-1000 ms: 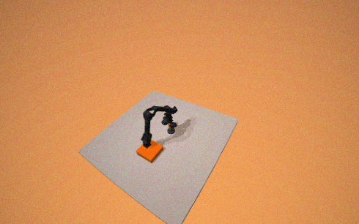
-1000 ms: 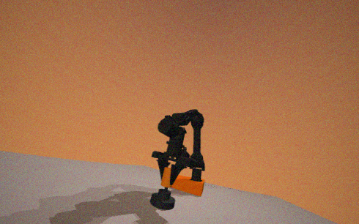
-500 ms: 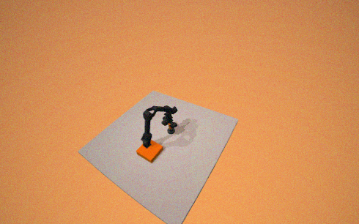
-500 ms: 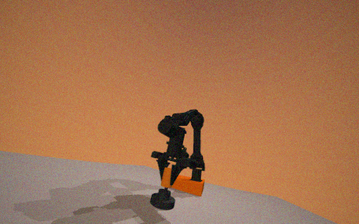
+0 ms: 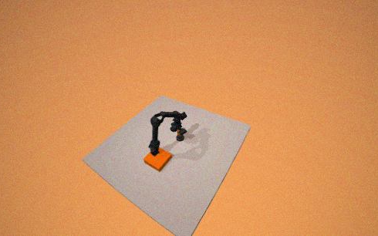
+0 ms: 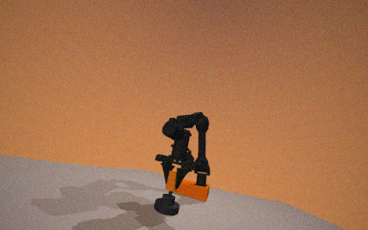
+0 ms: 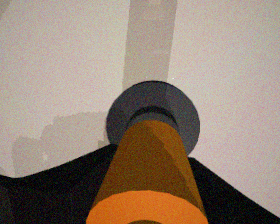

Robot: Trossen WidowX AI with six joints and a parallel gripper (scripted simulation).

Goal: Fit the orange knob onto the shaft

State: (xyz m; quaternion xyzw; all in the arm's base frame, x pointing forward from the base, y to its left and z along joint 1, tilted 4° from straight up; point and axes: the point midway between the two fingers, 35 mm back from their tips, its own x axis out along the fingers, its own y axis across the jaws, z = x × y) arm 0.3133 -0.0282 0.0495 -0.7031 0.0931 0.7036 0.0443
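My gripper tip is 40 mm above the round pedestal. Also, from my gripper tip: orange knob: 20 mm above.
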